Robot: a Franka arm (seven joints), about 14 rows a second.
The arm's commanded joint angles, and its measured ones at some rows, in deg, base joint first. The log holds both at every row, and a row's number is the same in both.
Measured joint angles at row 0: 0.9 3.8 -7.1 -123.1 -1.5 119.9 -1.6
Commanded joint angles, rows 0 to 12: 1.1 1.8 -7.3 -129.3 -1.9 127.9 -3.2; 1.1 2.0 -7.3 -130.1 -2.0 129.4 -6.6; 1.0 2.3 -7.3 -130.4 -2.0 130.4 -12.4; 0.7 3.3 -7.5 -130.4 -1.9 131.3 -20.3; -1.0 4.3 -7.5 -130.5 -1.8 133.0 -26.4; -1.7 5.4 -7.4 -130.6 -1.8 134.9 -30.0; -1.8 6.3 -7.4 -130.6 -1.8 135.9 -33.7; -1.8 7.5 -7.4 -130.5 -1.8 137.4 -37.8; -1.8 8.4 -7.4 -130.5 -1.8 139.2 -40.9; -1.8 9.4 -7.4 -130.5 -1.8 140.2 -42.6; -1.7 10.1 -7.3 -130.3 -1.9 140.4 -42.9; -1.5 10.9 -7.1 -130.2 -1.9 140.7 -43.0; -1.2 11.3 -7.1 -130.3 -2.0 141.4 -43.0
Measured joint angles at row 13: -1.5 10.4 -7.3 -130.4 -1.7 140.0 -41.6
